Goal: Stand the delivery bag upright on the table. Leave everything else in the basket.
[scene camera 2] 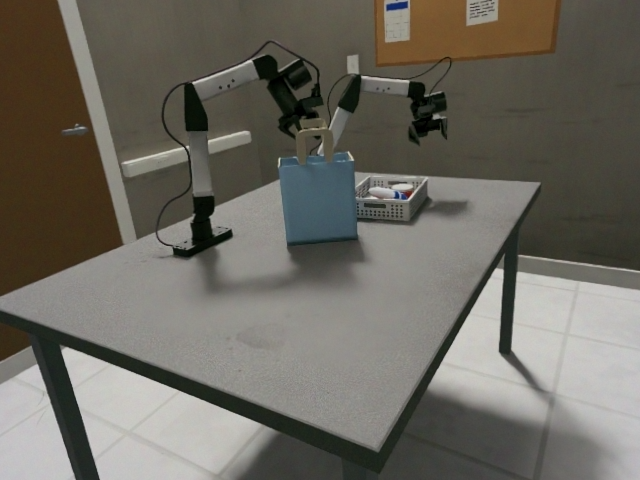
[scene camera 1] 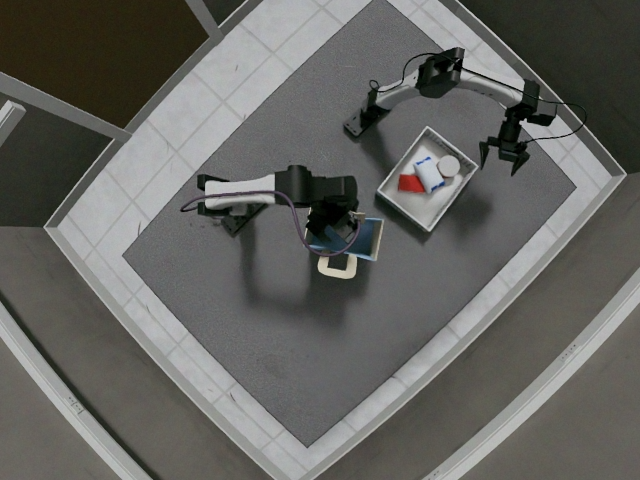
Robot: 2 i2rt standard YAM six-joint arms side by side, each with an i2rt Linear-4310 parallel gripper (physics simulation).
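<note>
The blue delivery bag [scene camera 1: 368, 237] [scene camera 2: 320, 201] stands upright on the table [scene camera 1: 268, 320] [scene camera 2: 232, 320], its top open. Its front cream handle [scene camera 1: 350, 271] [scene camera 2: 329, 147] stands up in scene camera 2; the back handle [scene camera 2: 313, 122] shows behind it. My right gripper [scene camera 2: 303, 132] is over the bag's top beside the back handle; its fingers look spread, though one is partly hidden behind the handles. In scene camera 1 the wrist covers them. My left gripper [scene camera 1: 499, 166] [scene camera 2: 430, 138] is open and empty, high beyond the basket.
The white basket [scene camera 1: 402, 214] [scene camera 2: 382, 211] stands beside the bag. It holds a white and blue packet [scene camera 1: 429, 175] [scene camera 2: 385, 193], a red item [scene camera 1: 410, 183] and a round white-topped container [scene camera 1: 448, 165] [scene camera 2: 402, 187]. The right arm's base [scene camera 1: 240, 219] [scene camera 2: 202, 241] is left of the bag.
</note>
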